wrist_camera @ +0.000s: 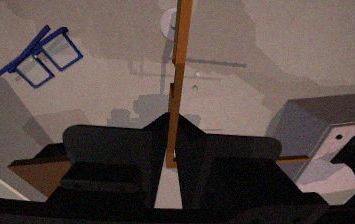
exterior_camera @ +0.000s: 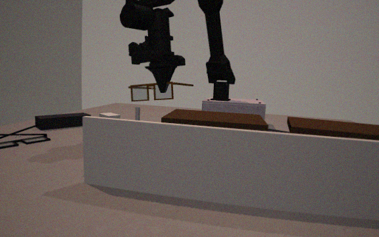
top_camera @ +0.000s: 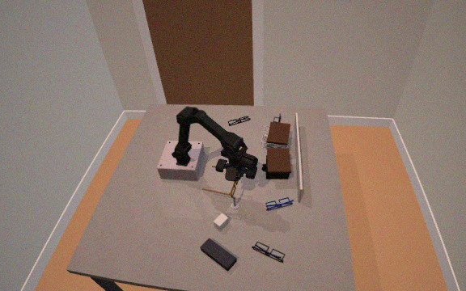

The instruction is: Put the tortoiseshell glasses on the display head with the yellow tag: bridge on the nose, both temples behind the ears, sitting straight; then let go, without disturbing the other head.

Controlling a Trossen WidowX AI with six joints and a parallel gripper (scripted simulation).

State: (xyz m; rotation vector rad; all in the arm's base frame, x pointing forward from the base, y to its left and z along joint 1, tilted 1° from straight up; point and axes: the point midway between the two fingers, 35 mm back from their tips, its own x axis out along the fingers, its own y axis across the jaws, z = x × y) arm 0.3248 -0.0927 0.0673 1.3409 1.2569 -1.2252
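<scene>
Right now my gripper tip is 5 cm past the glasses, 3 cm to the left of it and 1 cm below it. From my gripper tip the other things lie so: brown display head (15 cm ahead, 18 cm to the left, 7 cm below); white cube (4 cm behind, 20 cm to the right, 10 cm below); white peg (8 cm to the right, 11 cm below).
</scene>
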